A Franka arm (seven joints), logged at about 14 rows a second.
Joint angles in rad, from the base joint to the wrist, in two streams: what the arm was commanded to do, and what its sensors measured. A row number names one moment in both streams.
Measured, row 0:
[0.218 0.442 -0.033 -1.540 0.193 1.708 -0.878]
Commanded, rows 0 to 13:
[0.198 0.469 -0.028 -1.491 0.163 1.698 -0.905]
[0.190 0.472 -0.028 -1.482 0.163 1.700 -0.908]
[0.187 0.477 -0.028 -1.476 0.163 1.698 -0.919]
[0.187 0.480 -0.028 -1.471 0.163 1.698 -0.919]
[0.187 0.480 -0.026 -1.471 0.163 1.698 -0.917]
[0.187 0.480 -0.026 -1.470 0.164 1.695 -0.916]
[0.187 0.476 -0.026 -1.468 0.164 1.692 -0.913]
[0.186 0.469 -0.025 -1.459 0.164 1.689 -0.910]
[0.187 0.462 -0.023 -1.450 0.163 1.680 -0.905]
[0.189 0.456 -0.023 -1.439 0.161 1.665 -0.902]
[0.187 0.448 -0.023 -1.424 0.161 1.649 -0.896]
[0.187 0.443 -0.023 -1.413 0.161 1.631 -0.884]
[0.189 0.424 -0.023 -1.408 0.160 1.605 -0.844]
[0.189 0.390 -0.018 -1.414 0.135 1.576 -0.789]
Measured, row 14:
[0.194 0.441 -0.030 -1.424 0.170 1.634 -0.865]
